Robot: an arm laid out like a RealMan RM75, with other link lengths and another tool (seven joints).
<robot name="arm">
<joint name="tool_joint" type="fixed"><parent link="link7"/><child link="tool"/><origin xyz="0.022 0.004 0.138" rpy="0 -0.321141 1.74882"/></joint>
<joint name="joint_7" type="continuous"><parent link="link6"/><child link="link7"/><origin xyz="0 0.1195 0" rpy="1.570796 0 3.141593"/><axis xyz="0 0 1"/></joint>
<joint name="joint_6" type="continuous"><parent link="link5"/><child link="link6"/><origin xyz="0 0 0" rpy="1.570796 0 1.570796"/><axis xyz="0 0 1"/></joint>
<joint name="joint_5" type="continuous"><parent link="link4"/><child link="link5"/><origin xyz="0 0.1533 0" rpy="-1.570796 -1.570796 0"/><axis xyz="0 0 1"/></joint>
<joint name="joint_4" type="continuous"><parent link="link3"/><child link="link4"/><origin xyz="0 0 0" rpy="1.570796 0 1.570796"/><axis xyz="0 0 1"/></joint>
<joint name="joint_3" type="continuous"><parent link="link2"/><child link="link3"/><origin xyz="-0.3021 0 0" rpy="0 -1.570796 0"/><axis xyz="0 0 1"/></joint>
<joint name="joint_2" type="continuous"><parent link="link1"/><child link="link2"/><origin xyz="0 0 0" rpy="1.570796 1.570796 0"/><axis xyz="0 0 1"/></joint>
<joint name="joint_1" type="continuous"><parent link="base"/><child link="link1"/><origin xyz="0 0 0.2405" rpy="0 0 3.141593"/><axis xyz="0 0 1"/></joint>
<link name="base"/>
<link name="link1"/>
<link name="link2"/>
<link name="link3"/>
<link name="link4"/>
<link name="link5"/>
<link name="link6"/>
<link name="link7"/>
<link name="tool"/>
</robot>
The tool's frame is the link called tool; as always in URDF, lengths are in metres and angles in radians. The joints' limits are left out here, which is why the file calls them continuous.
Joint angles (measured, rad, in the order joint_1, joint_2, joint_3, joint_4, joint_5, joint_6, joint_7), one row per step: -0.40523, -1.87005, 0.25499, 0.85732, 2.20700, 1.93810, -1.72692; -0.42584, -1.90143, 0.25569, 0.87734, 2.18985, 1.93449, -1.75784; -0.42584, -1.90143, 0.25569, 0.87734, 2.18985, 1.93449, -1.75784; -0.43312, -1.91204, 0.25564, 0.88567, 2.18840, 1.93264, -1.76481; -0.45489, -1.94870, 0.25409, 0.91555, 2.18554, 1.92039, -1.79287; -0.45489, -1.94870, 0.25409, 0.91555, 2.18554, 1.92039, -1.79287; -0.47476, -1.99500, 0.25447, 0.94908, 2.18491, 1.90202, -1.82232; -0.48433, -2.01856, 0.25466, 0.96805, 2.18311, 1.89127, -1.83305; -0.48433, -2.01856, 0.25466, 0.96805, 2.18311, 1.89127, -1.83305; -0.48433, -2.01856, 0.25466, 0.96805, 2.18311, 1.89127, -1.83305; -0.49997, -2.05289, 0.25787, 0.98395, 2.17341, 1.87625, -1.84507; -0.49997, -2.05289, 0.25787, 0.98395, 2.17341, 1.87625, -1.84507; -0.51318, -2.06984, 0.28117, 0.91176, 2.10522, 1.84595, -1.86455; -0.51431, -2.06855, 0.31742, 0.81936, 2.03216, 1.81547, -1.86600; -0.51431, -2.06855, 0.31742, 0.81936, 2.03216, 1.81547, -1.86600; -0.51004, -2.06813, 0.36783, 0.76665, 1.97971, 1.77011, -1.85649
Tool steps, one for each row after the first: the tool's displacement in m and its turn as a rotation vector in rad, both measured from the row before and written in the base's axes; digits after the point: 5 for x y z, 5 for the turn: 0.01394, 0.00689, -0.00723, 0.00136, -0.03394, -0.00706; 0.00000, 0.00000, 0.00000, 0.00000, 0.00000, 0.00000; 0.00402, 0.00209, -0.00278, -0.00024, -0.00605, -0.00332; 0.01163, 0.00718, -0.00906, 0.00211, -0.01912, -0.00036; 0.00000, 0.00000, 0.00000, 0.00000, 0.00000, 0.00000; 0.01210, 0.00625, -0.01235, 0.00027, -0.02144, 0.00565; 0.00624, 0.00326, -0.00562, 0.00456, -0.00779, -0.00028; 0.00000, 0.00000, 0.00000, 0.00000, 0.00000, 0.00000; 0.00000, 0.00000, 0.00000, 0.00000, 0.00000, 0.00000; 0.01205, 0.00413, -0.00892, 0.00314, -0.02247, -0.00714; 0.00000, 0.00000, 0.00000, 0.00000, 0.00000, 0.00000; 0.01953, 0.00508, -0.00605, -0.00896, -0.10246, -0.00211; 0.01187, 0.00221, -0.00255, -0.01234, -0.09096, 0.00302; 0.00000, 0.00000, 0.00000, 0.00000, 0.00000, 0.00000; 0.00313, 0.00325, -0.00445, -0.00101, -0.03103, 0.00802
